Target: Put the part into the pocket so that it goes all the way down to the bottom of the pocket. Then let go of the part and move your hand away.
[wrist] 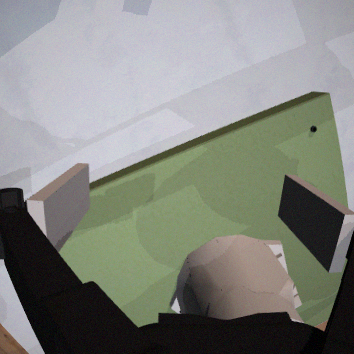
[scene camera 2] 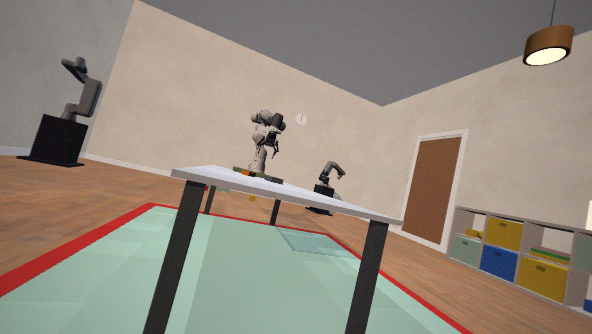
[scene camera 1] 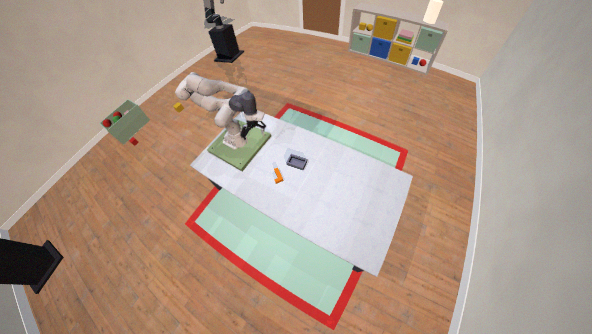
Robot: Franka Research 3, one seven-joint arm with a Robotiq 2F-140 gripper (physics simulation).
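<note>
The part, an orange L-shaped piece, lies flat on the white table. The pocket, a small dark grey open box, stands on the table beside the part and apart from it. My gripper is open and empty. It hangs above the green base plate close to the arm's own base, away from the part and the pocket. Neither the part nor the pocket shows in the wrist view.
The green base plate under the arm is a raised slab at the table's end. My arm's pale base rises from it, close below the fingers in the wrist view. A shelf unit and black pedestals stand away from the table.
</note>
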